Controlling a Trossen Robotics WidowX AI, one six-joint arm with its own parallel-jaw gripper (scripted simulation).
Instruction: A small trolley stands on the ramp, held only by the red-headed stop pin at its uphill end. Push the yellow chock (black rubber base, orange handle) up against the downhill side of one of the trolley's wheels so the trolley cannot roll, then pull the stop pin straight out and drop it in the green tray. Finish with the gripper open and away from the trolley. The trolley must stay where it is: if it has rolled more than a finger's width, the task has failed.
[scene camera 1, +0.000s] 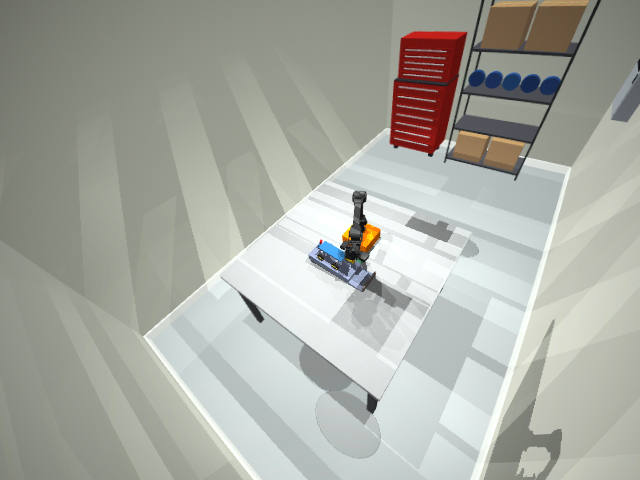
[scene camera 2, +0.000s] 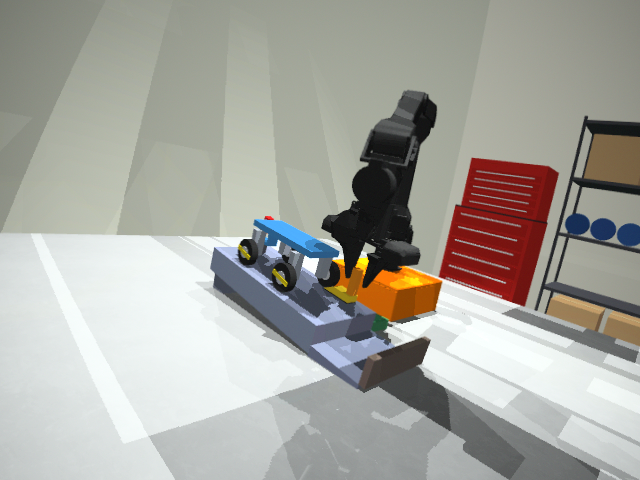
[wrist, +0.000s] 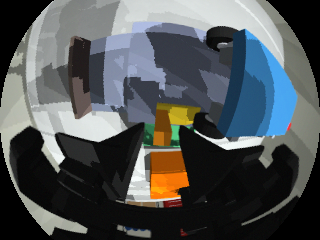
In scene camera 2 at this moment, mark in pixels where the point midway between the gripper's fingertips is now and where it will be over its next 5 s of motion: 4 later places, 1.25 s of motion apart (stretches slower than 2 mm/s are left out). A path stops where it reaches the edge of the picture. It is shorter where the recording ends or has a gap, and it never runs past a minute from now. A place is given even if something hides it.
My gripper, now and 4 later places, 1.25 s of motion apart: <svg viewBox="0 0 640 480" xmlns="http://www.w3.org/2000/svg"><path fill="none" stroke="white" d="M355 282L333 241L274 206L267 220L263 232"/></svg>
